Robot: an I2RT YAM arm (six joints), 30 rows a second.
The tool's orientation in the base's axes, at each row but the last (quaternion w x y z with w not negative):
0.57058, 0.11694, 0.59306, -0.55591
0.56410, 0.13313, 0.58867, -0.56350
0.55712, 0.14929, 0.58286, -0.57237
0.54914, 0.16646, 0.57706, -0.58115
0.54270, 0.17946, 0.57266, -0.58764
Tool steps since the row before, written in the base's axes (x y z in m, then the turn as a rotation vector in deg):
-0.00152, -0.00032, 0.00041, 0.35, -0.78, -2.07
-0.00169, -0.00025, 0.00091, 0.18, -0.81, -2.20
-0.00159, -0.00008, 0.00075, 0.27, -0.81, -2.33
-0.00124, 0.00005, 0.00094, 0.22, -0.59, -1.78
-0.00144, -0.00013, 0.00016, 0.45, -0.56, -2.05
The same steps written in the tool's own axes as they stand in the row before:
0.00032, -0.00150, -0.00047, 1.94, 1.08, 0.25
-0.00007, -0.00189, -0.00042, 2.12, 1.00, 0.15
-0.00005, -0.00169, -0.00049, 2.20, 1.14, 0.16
-0.00038, -0.00147, -0.00033, 1.66, 0.89, 0.10
0.00042, -0.00132, -0.00043, 1.79, 1.22, 0.10

